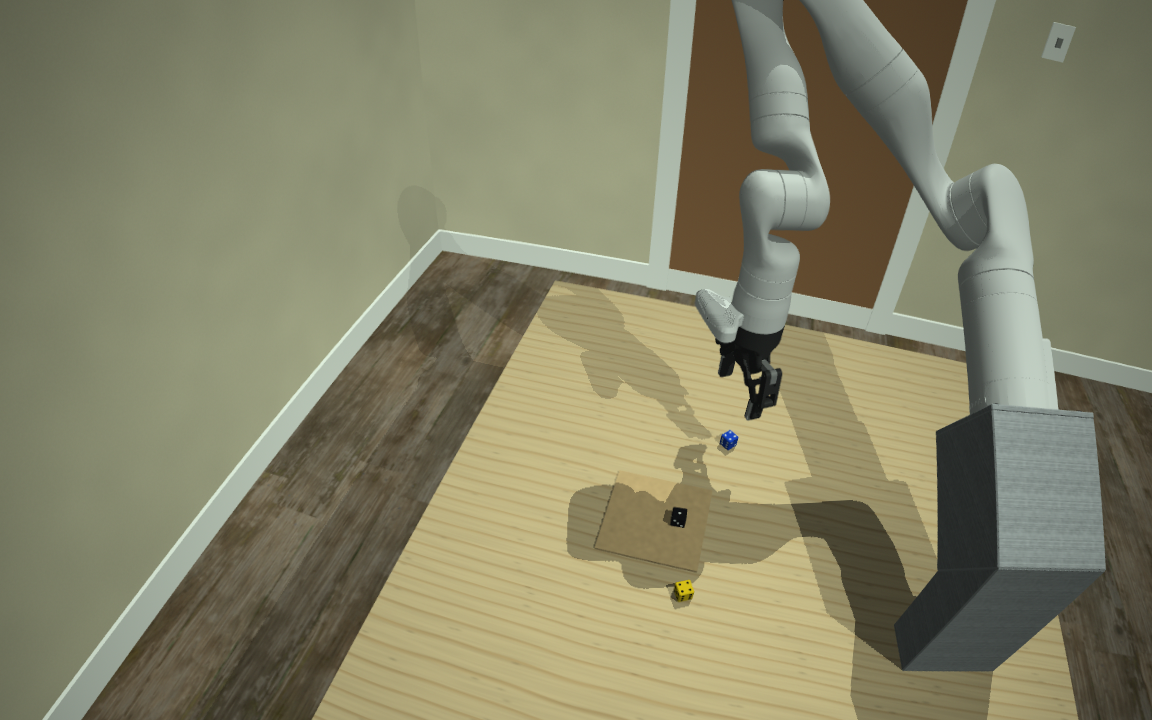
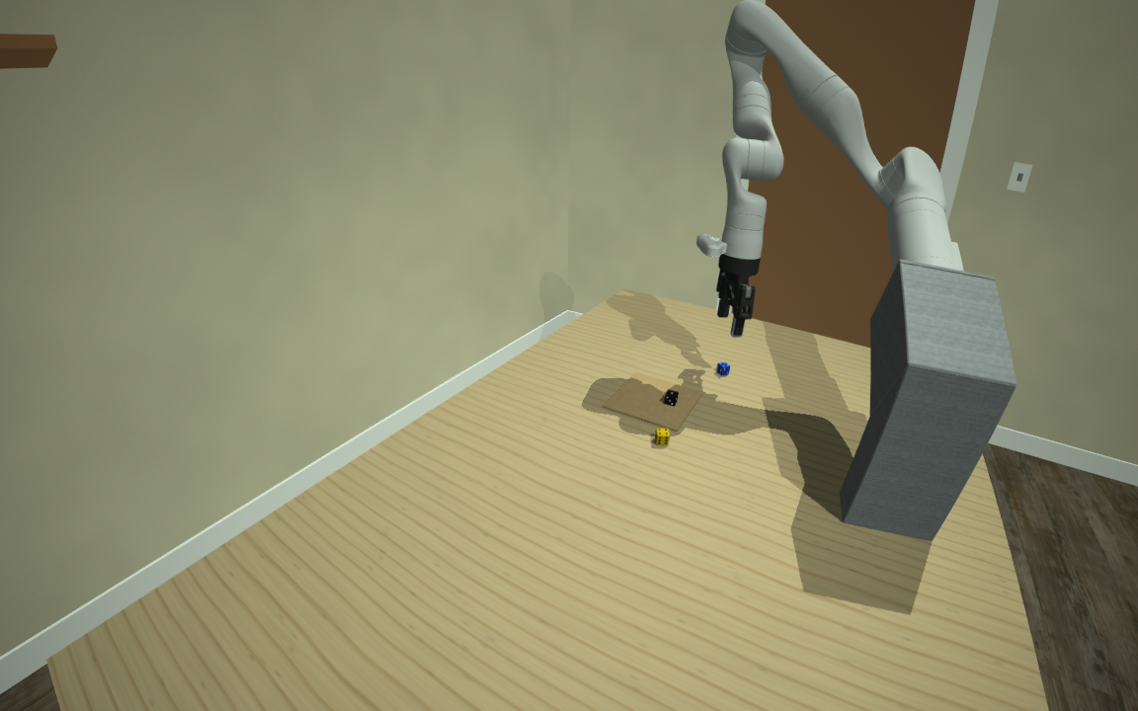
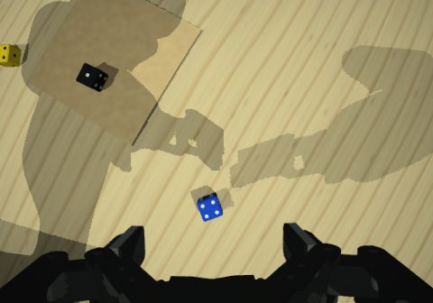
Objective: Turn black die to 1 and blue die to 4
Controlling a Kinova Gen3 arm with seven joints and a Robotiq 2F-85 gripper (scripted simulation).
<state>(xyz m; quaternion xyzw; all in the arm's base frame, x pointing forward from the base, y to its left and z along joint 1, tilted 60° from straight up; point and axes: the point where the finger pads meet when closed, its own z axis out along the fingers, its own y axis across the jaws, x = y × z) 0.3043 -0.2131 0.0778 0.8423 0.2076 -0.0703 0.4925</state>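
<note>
Now: hand 10 cm above the blue die. Also, from my hand: yellow die: 5 cm ahead, 27 cm to the left, 10 cm below; then black die: 7 cm ahead, 16 cm to the left, 9 cm below; then tan mat: 10 cm ahead, 16 cm to the left, 11 cm below.
</note>
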